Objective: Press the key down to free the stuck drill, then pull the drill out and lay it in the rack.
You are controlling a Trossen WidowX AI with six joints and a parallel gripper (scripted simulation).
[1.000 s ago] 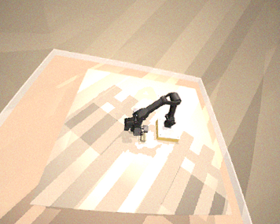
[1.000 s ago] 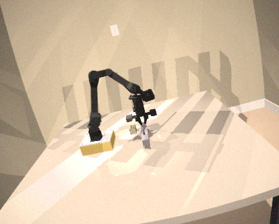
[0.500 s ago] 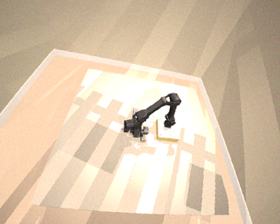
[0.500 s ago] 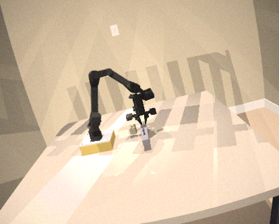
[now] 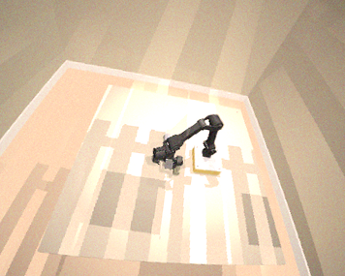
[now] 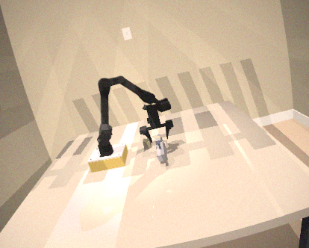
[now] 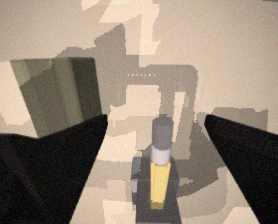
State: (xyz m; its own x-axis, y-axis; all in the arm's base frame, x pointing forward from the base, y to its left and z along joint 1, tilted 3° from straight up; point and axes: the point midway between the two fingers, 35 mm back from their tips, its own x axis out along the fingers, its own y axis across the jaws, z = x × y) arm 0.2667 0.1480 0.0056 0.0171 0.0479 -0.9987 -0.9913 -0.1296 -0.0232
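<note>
The drill lies 10 mm ahead of my gripper tip, 50 mm to the right of it and 30 mm above it. Also, from my gripper tip: sleeve block 20 mm ahead, 150 mm to the right, 10 mm above; then rack 80 mm behind, 10 mm to the left.
</note>
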